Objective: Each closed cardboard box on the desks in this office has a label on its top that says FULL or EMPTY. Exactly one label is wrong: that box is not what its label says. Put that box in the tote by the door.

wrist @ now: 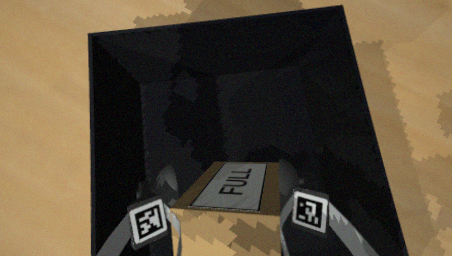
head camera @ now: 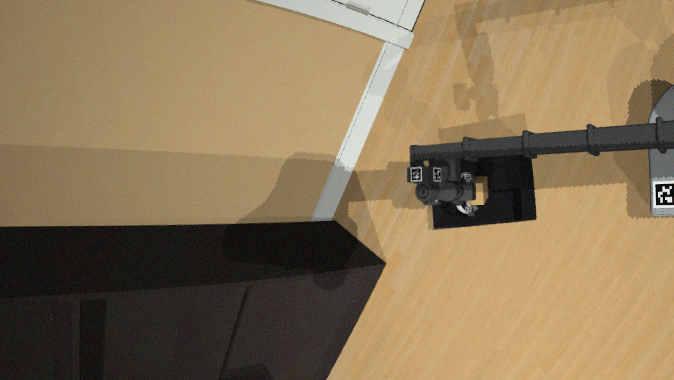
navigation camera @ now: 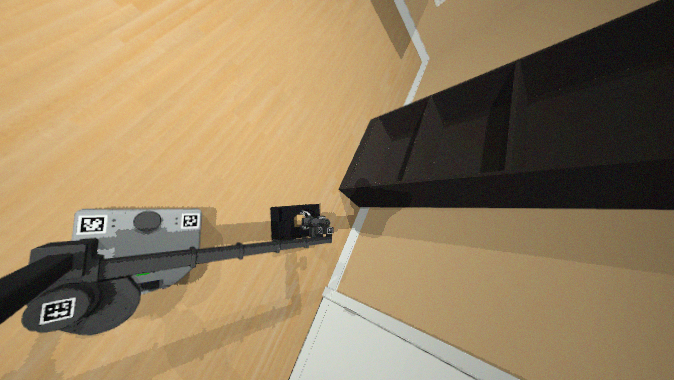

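Seen in the pictures: gripper, fingertip midpoint: (wrist: 225, 179); robot's base at its link origin: (navigation camera: 147, 220).
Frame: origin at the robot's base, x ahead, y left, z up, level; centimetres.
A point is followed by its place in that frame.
Observation:
A cardboard box (head camera: 480, 191) {y -67.2, x -2.5, z 12.1 cm} (navigation camera: 298, 221) {y -67.2, x -2.9, z 12.2 cm} (wrist: 272, 185) {y -72.3, x -5.2, z 10.4 cm} with a white label reading FULL is between my fingertips. My gripper (head camera: 472, 193) {y -72.7, x -2.1, z 7.1 cm} (navigation camera: 303, 221) {y -72.7, x -2.1, z 7.1 cm} (wrist: 225, 179) {y -72.7, x -2.1, z 7.1 cm} is shut on this box, one finger on each side. The black, open-topped tote (head camera: 526, 187) {y -55.1, x -3.2, z 6.3 cm} (navigation camera: 279, 223) {y -60.7, x -4.5, z 0.2 cm} (wrist: 114, 125) {y -77.7, x 7.1, z 7.1 cm} stands on the floor below. In the wrist view the box lies within the tote's outline, towards the near end. The head view shows the gripper over the tote's left part. The gap between the box's underside and the tote's floor is hidden.
A dark shelf unit (head camera: 175, 255) {y -121.3, x 13.5, z 72.2 cm} (navigation camera: 430, 195) {y -122.2, x 13.0, z 67.8 cm} stands close by, its corner near the tote. A tan wall with a white baseboard (head camera: 367, 115) {y -114.1, x -29.3, z 4.2 cm} (navigation camera: 348, 250) {y -115.4, x -27.2, z 6.3 cm} and a white door (head camera: 385, 9) {y -93.9, x -60.5, z 16.7 cm} (navigation camera: 350, 345) {y -87.8, x -70.2, z 36.0 cm} are beside it. My arm (head camera: 557, 141) {y -32.9, x -10.5, z 42.1 cm} (navigation camera: 220, 253) {y -18.8, x -10.1, z 42.4 cm} reaches out from my base (navigation camera: 165, 240) {y -5.5, x -7.4, z 16.0 cm}.

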